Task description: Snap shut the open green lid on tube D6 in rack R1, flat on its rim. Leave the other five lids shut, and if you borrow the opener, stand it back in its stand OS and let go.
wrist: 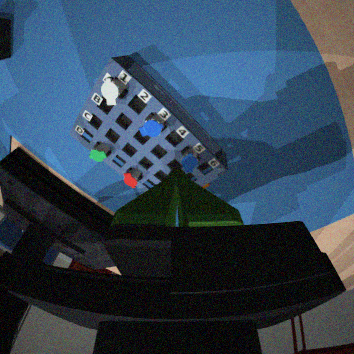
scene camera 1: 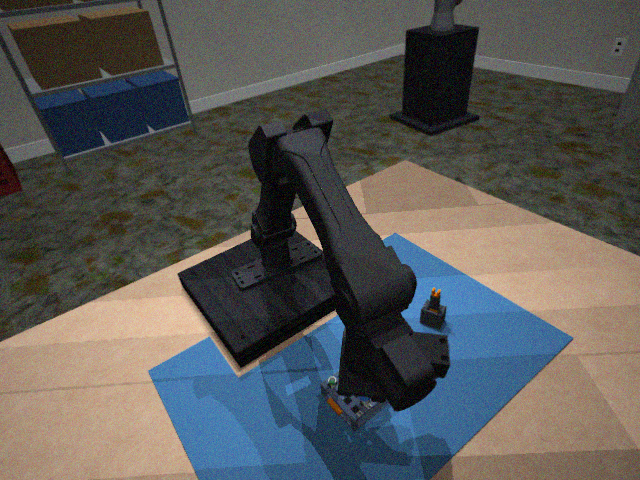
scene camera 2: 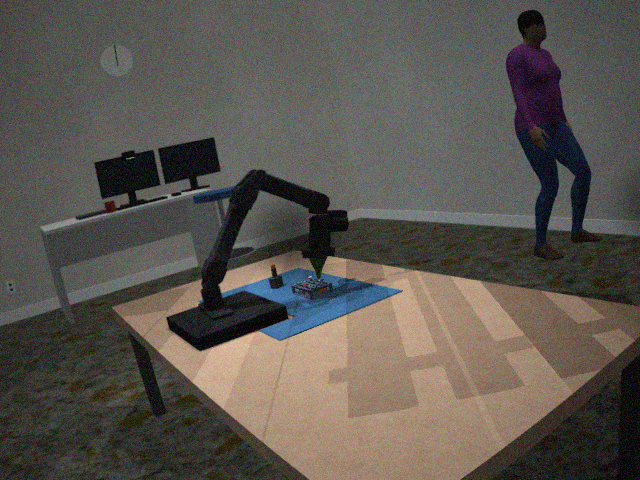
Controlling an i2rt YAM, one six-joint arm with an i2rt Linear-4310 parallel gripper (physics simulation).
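Places are measured from the arm's base along level axes (x ahead, y left, z up), in centimetres.
Pixels of known places: gripper, fingertip midpoint: (wrist: 176,174) (scene camera 1: 359,389) (scene camera 2: 318,278); arm's base, origin of the base link: (wrist: 43,229) (scene camera 1: 277,265) (scene camera 2: 215,310).
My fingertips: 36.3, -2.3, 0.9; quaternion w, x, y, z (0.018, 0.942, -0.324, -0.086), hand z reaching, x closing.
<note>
Ahead of a thing's pixels: the offset from my fingertips to its middle, as dx, dy, dz. Level surfaces: height alone.
Rack R1 @[-2.0, +2.2, -2.1] (scene camera 1: 343,407) (scene camera 2: 312,286) (wrist: 131,113) stands on the blue mat. In the wrist view a white lid @[+0.2, +7.8, -0.8] (wrist: 110,91), two blue lids (wrist: 151,128) (wrist: 190,161), a green lid @[-5.3, +5.1, -0.8] (wrist: 98,155) near D2 and a red lid @[-4.8, +1.3, -0.8] (wrist: 131,180) show. Tube D6 and its green lid are hidden behind my fingers there; their state cannot be told. My gripper (scene camera 2: 318,275) (wrist: 176,174) is shut and empty, pointing down over the rack's row-6 end; contact cannot be told. The arm hides it in scene camera 1. The opener @[-7.5, +22.3, -0.3] (scene camera 1: 435,296) (scene camera 2: 273,269) stands upright in stand OS @[-7.5, +22.3, -2.9] (scene camera 1: 432,316) (scene camera 2: 276,282).
The blue mat @[dz -4.9] (scene camera 1: 496,341) (scene camera 2: 361,297) lies on the wooden table @[dz -5.2] (scene camera 1: 558,413) (scene camera 2: 310,403). The arm's black base plate (scene camera 1: 227,320) (scene camera 2: 227,325) is beside the mat. The opener's stand is off to one side of the rack, apart from it.
</note>
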